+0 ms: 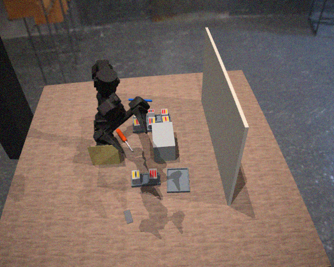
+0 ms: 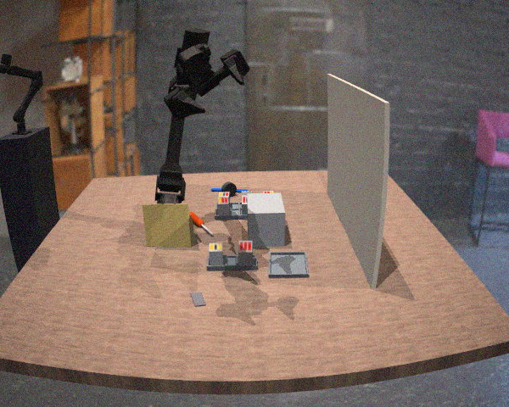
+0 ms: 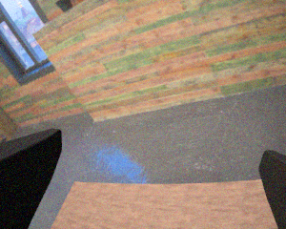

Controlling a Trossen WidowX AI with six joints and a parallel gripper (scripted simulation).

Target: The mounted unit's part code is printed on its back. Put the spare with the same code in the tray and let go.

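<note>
Now: gripper tip 530 mm to the right of the grey spare, 420 mm above it and 100 mm past it. The rest, counted from my gripper tip: grey tray (460 mm below, 210 mm to the left, 120 mm ahead); rack (450 mm below, 200 mm to the left, 30 mm behind); tall white panel (430 mm to the left, 290 mm ahead, 240 mm below).
</note>
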